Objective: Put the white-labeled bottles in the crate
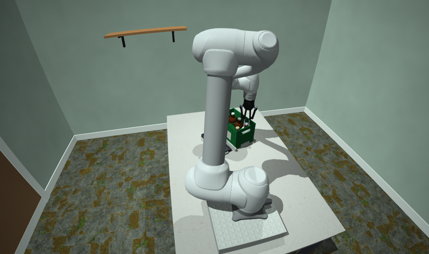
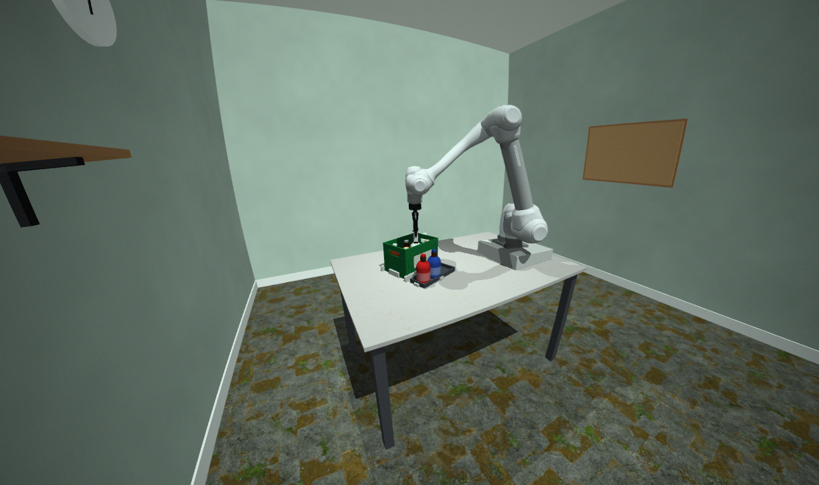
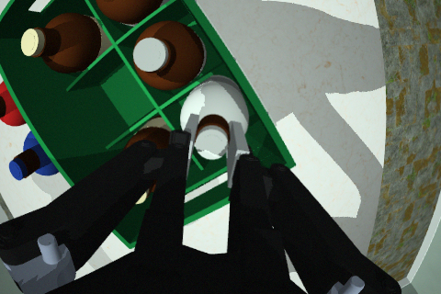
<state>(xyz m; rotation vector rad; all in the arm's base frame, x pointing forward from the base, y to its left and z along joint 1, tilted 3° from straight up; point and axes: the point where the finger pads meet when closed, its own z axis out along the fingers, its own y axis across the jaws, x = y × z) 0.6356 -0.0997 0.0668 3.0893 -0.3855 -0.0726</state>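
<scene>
Right now my hand is 9 cm above the white-labeled bottle. From my hand the other things lie so: blue bottle 24 cm to the left, 9 cm below, 3 cm behind; then dark tray 24 cm to the left, 16 cm below, 3 cm behind; then green crate 9 cm below, 8 cm to the left, 5 cm ahead.
</scene>
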